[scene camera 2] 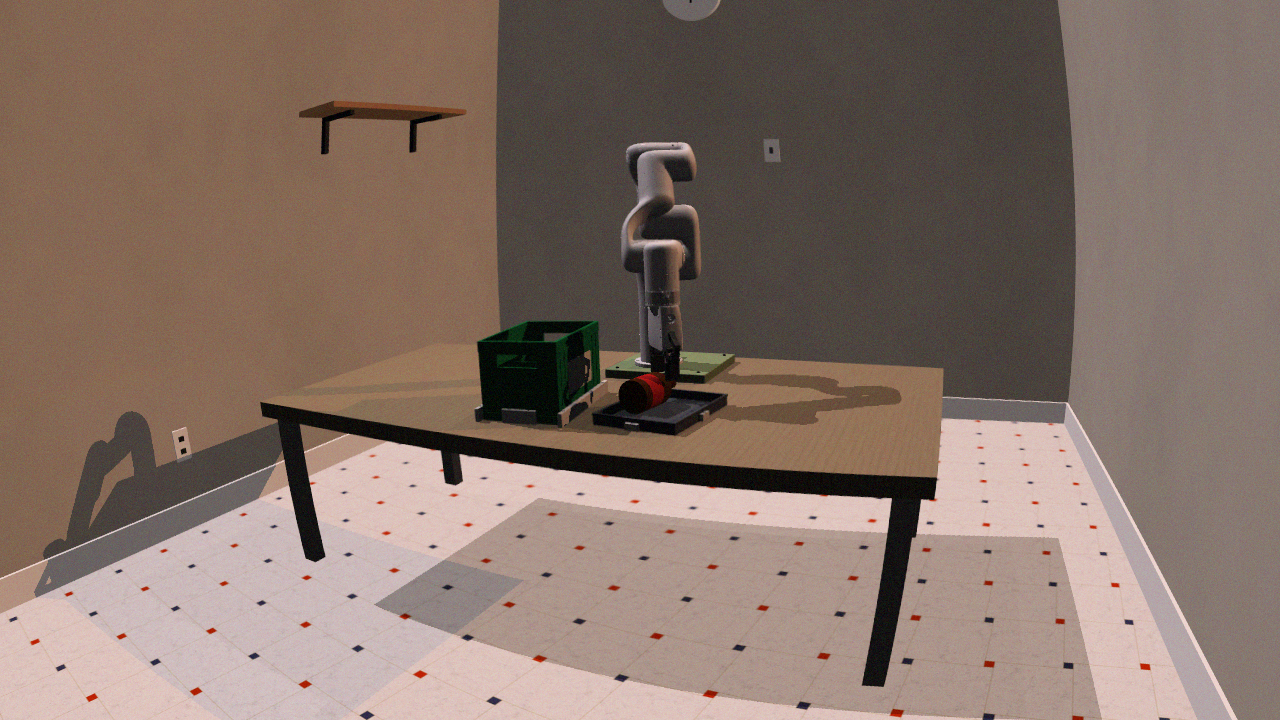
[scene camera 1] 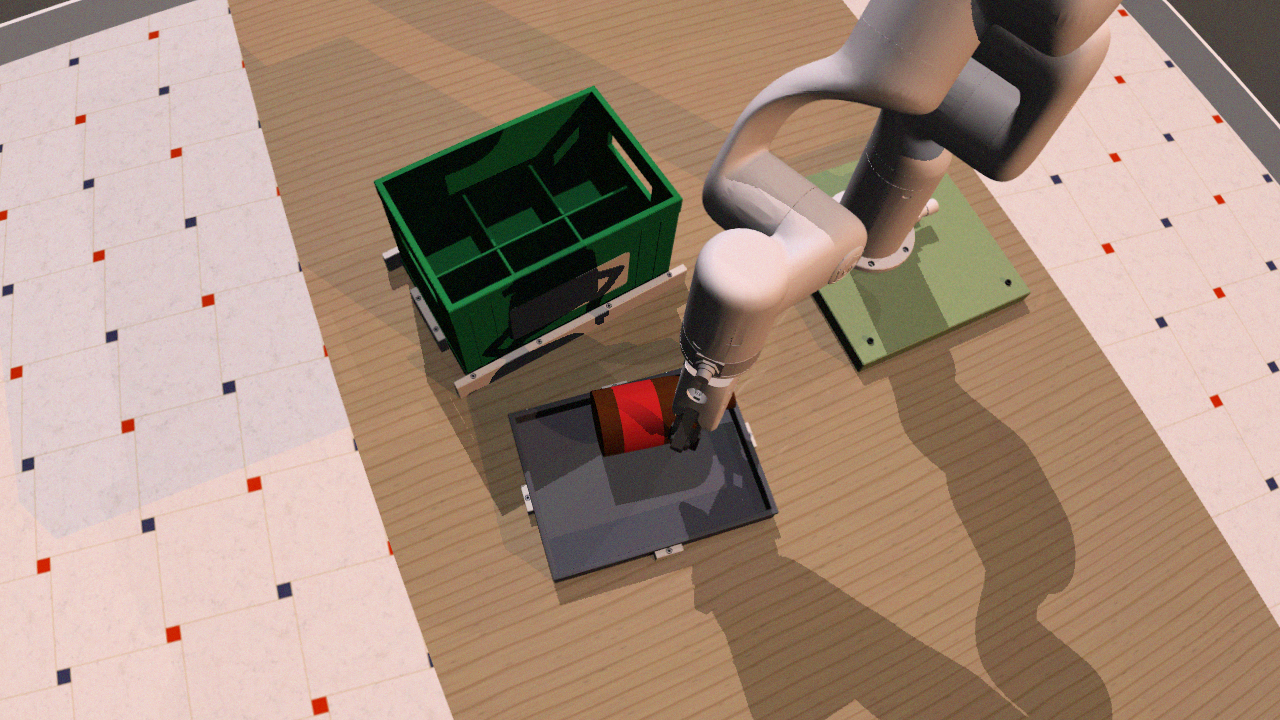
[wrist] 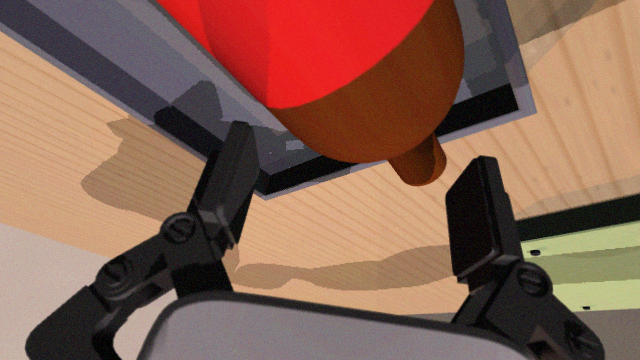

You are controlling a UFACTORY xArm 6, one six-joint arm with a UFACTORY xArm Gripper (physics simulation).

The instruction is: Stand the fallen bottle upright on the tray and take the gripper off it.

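Frame: origin at the arm's base, x back, y left, z down, level; millimetres.
Where they show: gripper, fingertip midpoint: (scene camera 2: 665,376) (wrist: 357,159); arm's base, link origin: (scene camera 1: 866,231).
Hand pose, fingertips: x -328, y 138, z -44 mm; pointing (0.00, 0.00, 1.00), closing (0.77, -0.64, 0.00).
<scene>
Each offset is from my fingertips to the top centre of the thing. Level surfaces: height alone.
A brown bottle with a red label {dx -28, dy -19, dz -12 mm} (scene camera 1: 640,416) (scene camera 2: 637,394) (wrist: 325,50) lies on its side in the dark grey tray (scene camera 1: 581,537) (scene camera 2: 680,410) (wrist: 115,45). It lies along the tray's crate-side edge, its neck pointing toward the robot base and past the tray's rim in the wrist view. My gripper (scene camera 1: 684,434) (scene camera 2: 666,376) (wrist: 357,159) is open and empty, low over the shoulder and neck end. In the wrist view the neck shows between the two fingers, closer to the right one. In scene camera 1 the gripper and wrist hide most of the bottle's shoulder and neck.
A tall green crate with compartments {dx -85, dy -262, dz -109 mm} (scene camera 1: 474,331) (scene camera 2: 510,385) stands beside the tray, with pale rails around its foot. The robot stands on a light green base plate (scene camera 1: 984,277) (scene camera 2: 707,365) (wrist: 600,295). Small pale clips sit against the tray's sides on the wooden table {dz +66 mm} (scene camera 1: 850,501).
</scene>
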